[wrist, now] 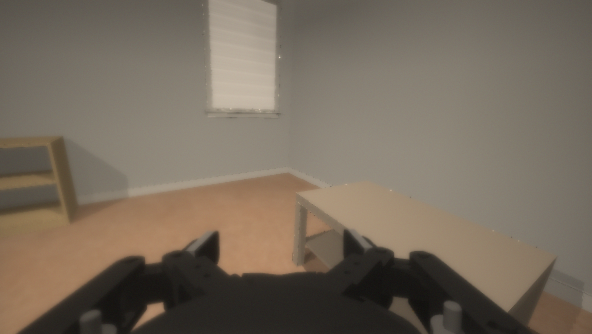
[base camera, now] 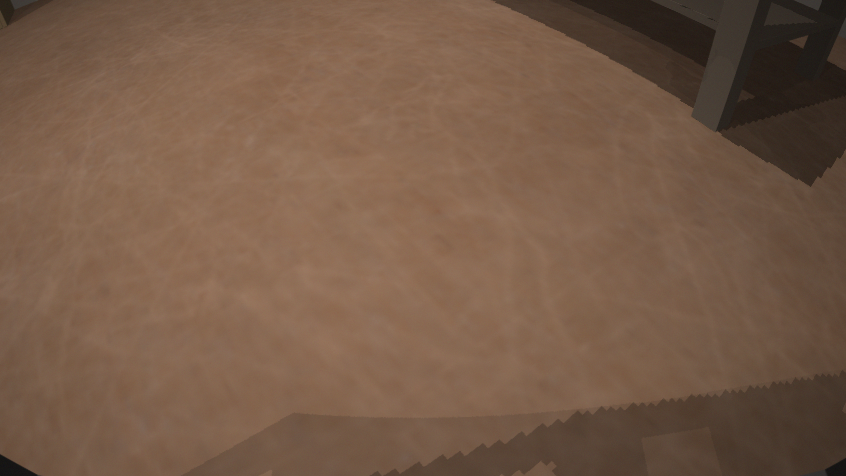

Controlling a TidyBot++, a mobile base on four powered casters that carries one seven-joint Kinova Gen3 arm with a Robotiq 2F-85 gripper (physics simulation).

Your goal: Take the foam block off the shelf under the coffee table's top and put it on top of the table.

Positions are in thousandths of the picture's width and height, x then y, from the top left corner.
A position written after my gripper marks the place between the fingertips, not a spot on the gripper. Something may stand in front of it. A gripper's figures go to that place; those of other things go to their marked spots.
Scene:
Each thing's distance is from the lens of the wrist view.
my gripper (wrist: 476,732): 16 cm
coffee table (wrist: 867,822): 99 cm

